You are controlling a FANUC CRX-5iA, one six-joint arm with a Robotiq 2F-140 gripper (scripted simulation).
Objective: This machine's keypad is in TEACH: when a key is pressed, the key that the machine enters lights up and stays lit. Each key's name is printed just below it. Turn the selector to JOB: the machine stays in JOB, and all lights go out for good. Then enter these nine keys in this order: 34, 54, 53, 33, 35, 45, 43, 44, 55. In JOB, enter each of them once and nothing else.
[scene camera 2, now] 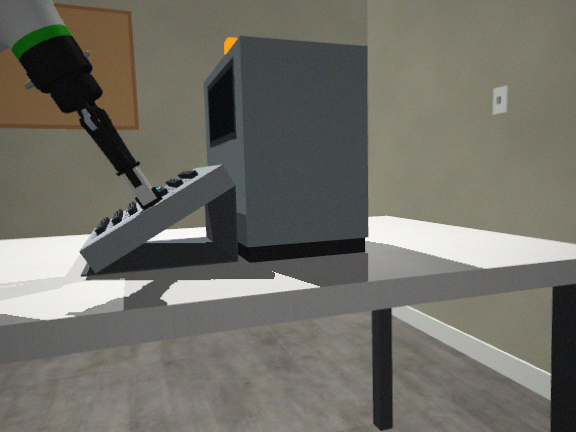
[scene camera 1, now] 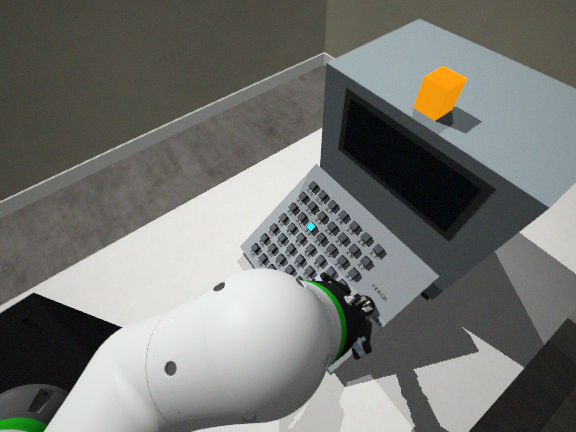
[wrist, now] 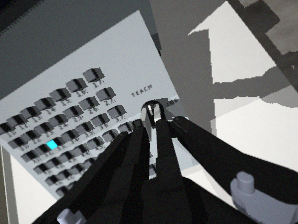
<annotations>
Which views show my gripper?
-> Scene camera 2, scene camera 1 and the wrist view: all of them.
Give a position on a machine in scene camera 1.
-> At 454,183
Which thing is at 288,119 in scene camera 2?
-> A machine.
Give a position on a sloped keypad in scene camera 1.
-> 397,276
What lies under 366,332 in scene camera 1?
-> My gripper.
</annotations>
